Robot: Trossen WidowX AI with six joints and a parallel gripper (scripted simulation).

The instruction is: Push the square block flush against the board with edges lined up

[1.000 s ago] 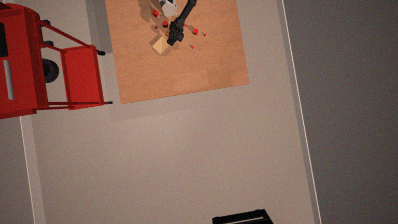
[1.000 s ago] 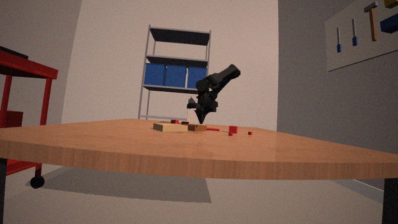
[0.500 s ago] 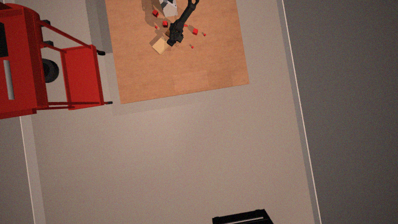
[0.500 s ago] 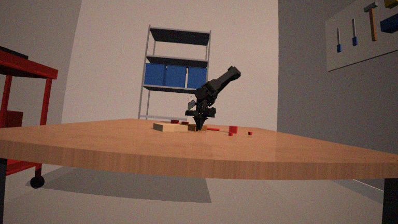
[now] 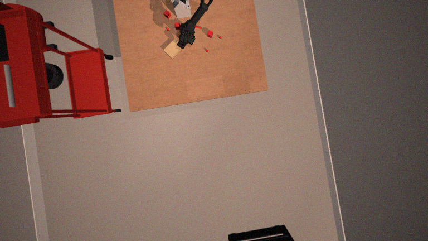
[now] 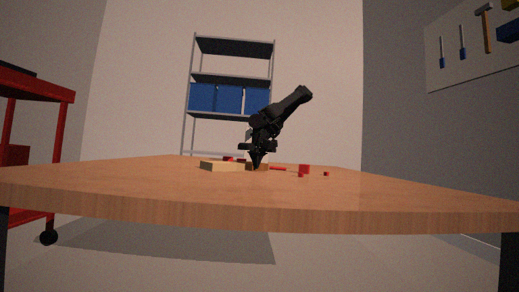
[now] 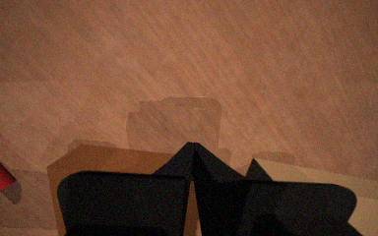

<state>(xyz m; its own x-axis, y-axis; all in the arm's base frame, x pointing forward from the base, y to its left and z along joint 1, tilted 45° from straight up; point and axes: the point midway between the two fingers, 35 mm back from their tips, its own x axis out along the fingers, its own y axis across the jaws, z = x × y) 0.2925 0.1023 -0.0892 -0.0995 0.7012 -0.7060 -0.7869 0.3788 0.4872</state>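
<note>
Now: gripper tip 13 cm to the left of the pale board and 5 cm short of it. Round my gripper tip: square block (7 cm behind, 2 cm to the right); red rod (15 cm behind, 9 cm to the left).
</note>
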